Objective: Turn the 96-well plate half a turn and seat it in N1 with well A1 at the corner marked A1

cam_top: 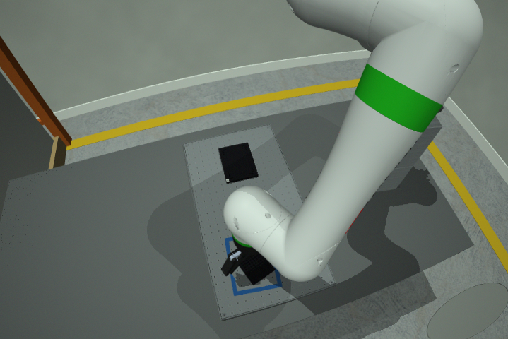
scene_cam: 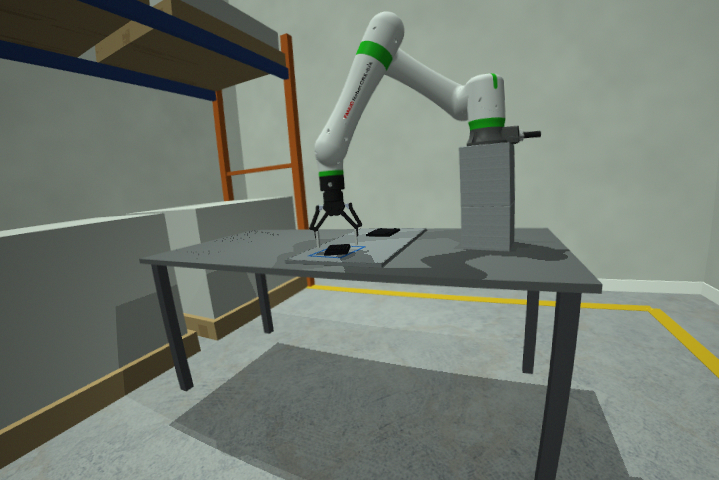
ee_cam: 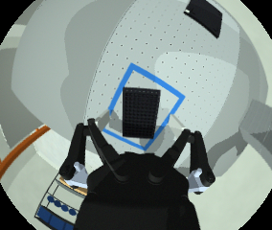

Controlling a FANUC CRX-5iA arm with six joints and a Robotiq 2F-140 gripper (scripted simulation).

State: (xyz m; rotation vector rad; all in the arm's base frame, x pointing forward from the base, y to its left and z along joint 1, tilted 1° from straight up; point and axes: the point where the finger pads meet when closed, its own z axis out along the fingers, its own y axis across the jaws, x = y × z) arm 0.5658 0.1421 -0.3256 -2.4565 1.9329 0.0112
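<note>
The black 96-well plate is 2 cm below my hand. The rest, counted from my hand: black plate nest N1 (9 cm behind, 38 cm to the right, 2 cm below); then white A1 mark (3 cm behind, 31 cm to the right, 2 cm below).
</note>
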